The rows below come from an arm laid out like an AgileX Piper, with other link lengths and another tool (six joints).
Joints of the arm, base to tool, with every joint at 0 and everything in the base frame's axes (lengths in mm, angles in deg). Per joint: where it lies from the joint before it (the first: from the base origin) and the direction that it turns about. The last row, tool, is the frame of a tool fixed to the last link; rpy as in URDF.
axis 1: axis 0 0 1 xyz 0.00 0.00 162.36
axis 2: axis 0 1 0 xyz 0.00 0.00 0.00
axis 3: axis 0 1 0 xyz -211.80 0.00 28.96
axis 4: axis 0.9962 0 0.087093 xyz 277.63 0.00 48.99
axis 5: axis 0 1 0 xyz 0.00 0.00 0.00
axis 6: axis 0.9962 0 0.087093 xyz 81.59 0.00 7.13
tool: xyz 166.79 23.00 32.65 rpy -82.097 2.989 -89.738
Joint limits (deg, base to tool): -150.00..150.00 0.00..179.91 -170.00..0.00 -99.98..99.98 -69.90..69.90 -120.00..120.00
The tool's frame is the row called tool.
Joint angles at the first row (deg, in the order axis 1, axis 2, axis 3, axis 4, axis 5, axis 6):
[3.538, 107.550, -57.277, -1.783, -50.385, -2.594]
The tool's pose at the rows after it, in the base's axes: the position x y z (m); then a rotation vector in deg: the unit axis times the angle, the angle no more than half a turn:
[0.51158 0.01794 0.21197 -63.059 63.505 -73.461]
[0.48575 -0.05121 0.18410 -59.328 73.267 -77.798]
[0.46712 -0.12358 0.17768 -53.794 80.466 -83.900]
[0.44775 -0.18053 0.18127 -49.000 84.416 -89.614]
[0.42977 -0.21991 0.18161 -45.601 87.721 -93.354]
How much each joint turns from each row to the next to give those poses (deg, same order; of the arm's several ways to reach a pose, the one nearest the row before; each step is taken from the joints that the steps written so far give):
[-4.350, -9.056, 12.675, 1.430, -3.814, -0.287]
[-6.648, -2.158, 7.187, 3.396, -1.906, 0.000]
[-8.012, -0.191, 1.506, 1.739, -0.736, 0.000]
[-7.081, -0.023, 0.014, 0.095, -0.801, 0.001]
[-5.051, -0.045, 0.001, 0.194, 0.009, -0.001]

